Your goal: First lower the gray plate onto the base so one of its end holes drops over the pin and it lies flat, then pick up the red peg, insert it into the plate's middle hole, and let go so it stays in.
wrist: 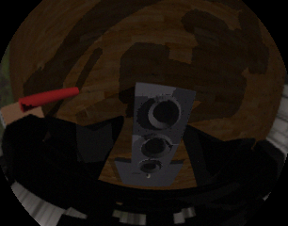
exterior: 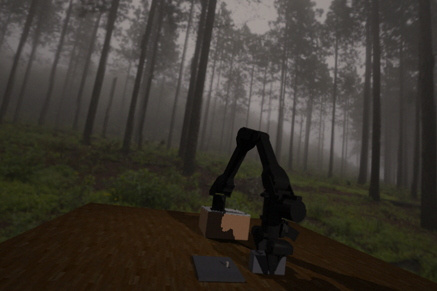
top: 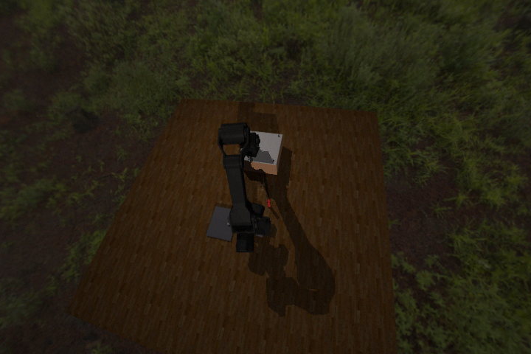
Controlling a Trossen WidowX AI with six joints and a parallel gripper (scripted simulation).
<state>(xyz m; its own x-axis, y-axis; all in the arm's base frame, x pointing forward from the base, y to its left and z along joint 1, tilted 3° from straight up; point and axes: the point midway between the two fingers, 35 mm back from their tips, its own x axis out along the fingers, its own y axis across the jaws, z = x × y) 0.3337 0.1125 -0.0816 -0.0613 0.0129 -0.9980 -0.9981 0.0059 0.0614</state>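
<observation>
My gripper tip is now 10 mm short of the dark base and 140 mm to the left of it. From my gripper tip the other things lie so: gray plate (30 mm above); red peg (120 mm behind, 30 mm to the left, 30 mm above).
</observation>
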